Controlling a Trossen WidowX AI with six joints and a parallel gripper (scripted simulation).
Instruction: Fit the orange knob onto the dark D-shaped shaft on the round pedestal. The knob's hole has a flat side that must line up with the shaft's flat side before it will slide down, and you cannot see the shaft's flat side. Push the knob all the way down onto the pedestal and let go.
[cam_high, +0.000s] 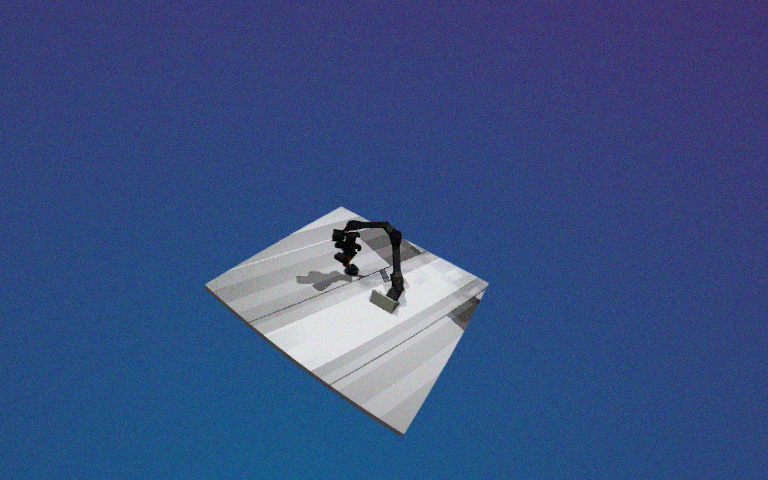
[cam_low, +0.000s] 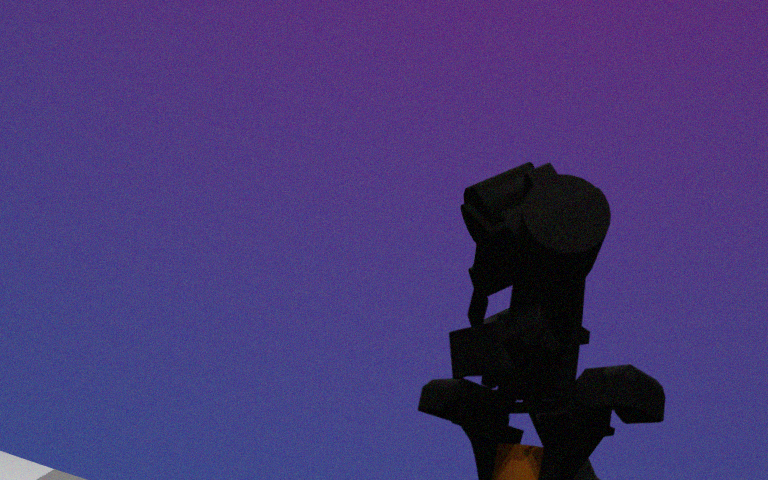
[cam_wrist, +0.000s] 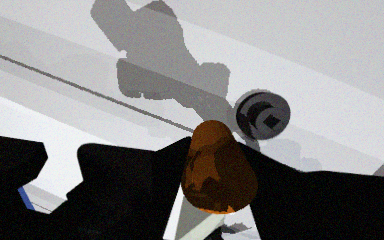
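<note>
The dark round pedestal is 9 cm to the right of my gripper tip, 9 cm below it and 1 cm ahead of it. Round my gripper tip: orange knob (2 cm above).
</note>
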